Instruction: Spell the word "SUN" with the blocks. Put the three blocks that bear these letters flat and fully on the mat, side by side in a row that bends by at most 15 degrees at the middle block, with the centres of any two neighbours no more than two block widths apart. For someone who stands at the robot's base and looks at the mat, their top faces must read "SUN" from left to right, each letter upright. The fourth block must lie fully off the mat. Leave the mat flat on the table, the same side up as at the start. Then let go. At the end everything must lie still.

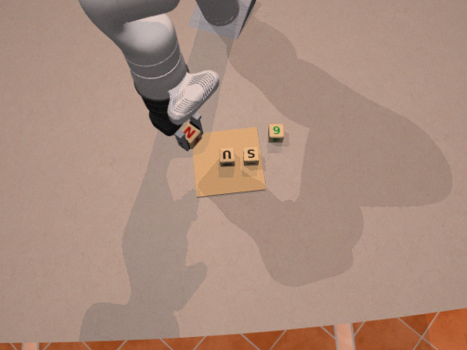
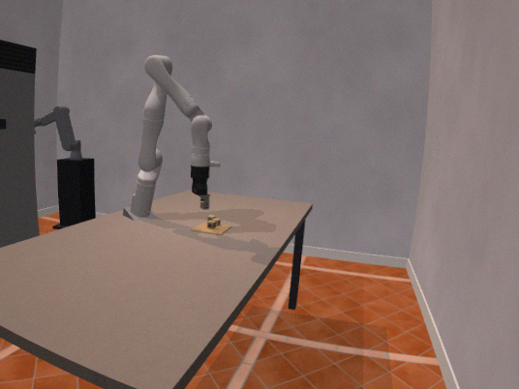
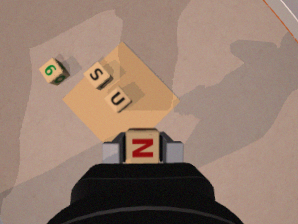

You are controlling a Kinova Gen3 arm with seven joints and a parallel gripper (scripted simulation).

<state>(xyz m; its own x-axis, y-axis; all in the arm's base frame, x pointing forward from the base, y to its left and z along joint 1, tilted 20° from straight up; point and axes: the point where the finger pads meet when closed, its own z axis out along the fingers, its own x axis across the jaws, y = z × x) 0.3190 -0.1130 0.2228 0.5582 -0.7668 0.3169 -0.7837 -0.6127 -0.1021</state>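
Now: the U block 100 mm below my hand, 60 mm to the left of it and 20 mm ahead of it. From my hand the other things lie so: mat 120 mm below, 60 mm to the left, 20 mm ahead; then S block 110 mm to the left, 100 mm below, 30 mm ahead; then N block right at my hand.
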